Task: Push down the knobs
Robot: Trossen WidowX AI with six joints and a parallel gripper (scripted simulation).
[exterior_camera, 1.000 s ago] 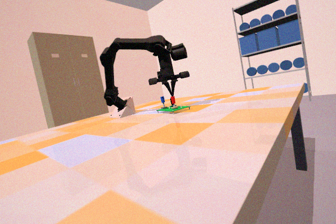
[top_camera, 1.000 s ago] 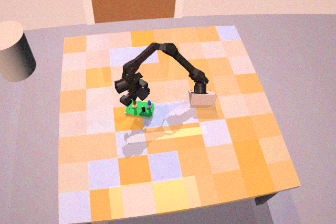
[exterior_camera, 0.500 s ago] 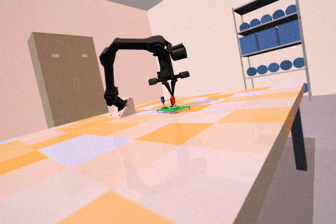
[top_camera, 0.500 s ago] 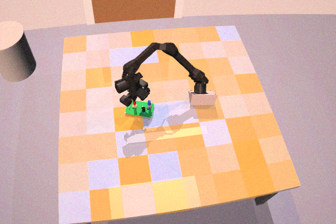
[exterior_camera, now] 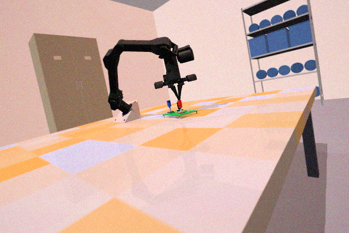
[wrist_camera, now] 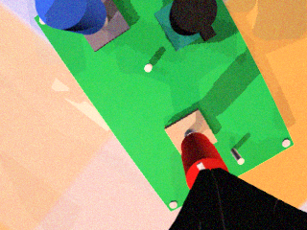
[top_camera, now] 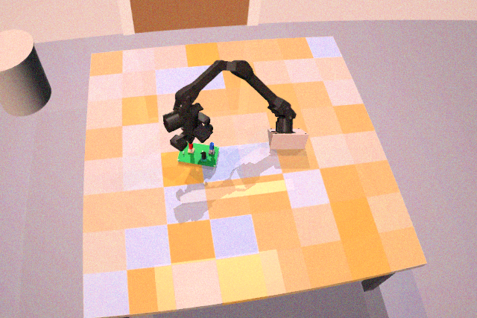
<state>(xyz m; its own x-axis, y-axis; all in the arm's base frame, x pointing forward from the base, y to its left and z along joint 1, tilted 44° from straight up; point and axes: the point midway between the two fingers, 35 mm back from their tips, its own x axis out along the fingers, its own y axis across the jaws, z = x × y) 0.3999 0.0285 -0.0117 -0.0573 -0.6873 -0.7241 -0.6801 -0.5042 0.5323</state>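
Now: gripper tip 1 cm above the red knob. From my gripper tip the other things lie so: black knob (5 cm behind, 5 cm to the left, 3 cm below).
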